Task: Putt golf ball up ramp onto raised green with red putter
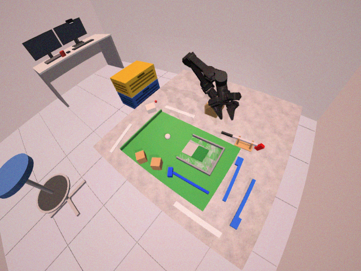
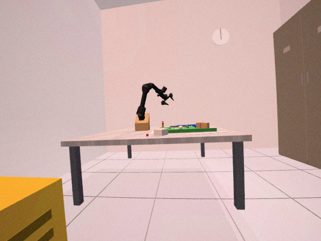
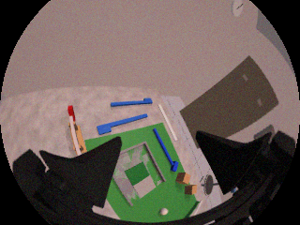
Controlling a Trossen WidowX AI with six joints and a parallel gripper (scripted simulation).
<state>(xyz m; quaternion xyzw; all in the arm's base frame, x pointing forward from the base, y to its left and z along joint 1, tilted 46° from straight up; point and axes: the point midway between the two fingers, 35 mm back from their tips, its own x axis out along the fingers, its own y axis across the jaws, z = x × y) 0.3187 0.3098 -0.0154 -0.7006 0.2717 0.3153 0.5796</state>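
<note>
Right now the wooden stand is 14 cm behind my gripper tip, 10 cm to the left of it and 30 cm below it. Also, from my gripper tip: white golf ball (9 cm ahead, 39 cm to the right, 30 cm below); blue putter (28 cm ahead, 8 cm to the right, 31 cm below); green mat (14 cm ahead, 27 cm to the right, 33 cm below).
</note>
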